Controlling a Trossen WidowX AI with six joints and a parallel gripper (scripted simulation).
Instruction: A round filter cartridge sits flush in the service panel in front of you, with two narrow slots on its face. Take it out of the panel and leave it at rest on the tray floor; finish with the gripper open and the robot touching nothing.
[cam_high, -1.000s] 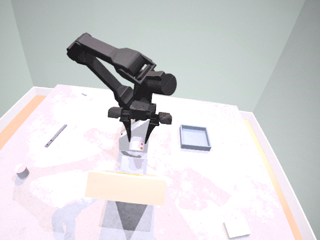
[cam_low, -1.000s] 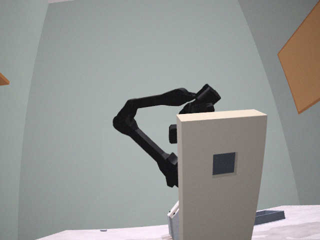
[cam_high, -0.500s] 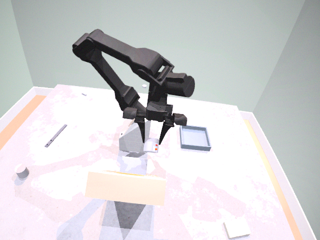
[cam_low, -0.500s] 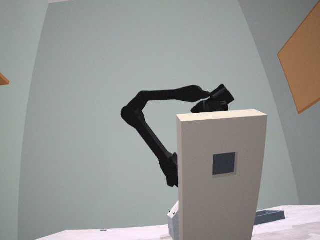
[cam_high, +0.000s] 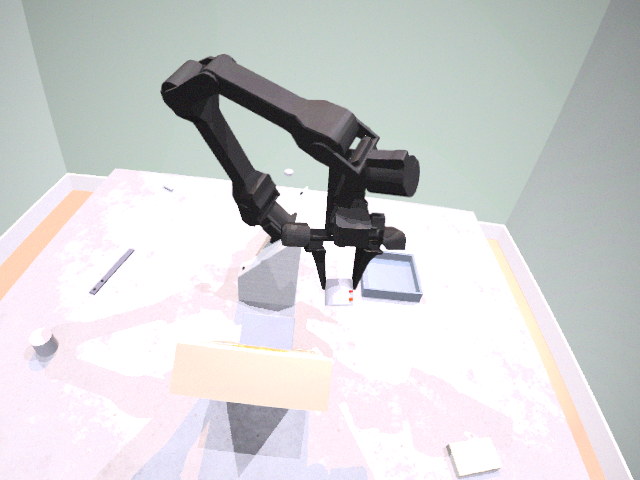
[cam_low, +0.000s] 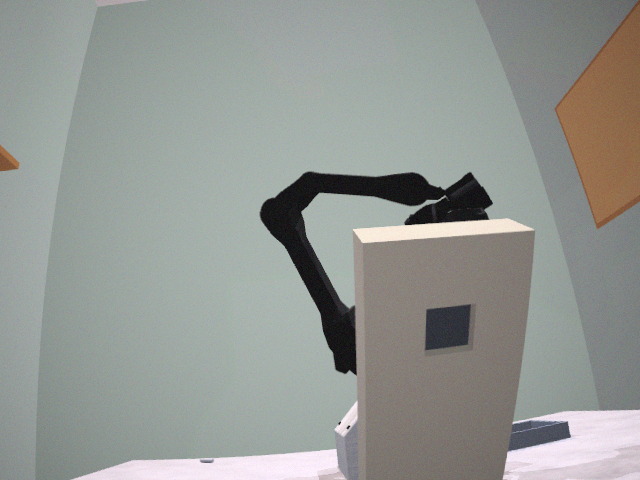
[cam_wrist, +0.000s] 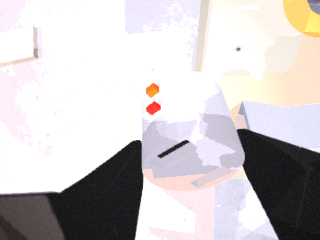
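Now: the blue tray 310 mm behind my gripper tip, 150 mm to the left of it and 240 mm below it. Also, from my gripper tip: cream service panel 90 mm ahead, 100 mm to the right, 110 mm below; then filter cartridge right at my gripper tip; then white pad 140 mm ahead, 310 mm to the left, 250 mm below.
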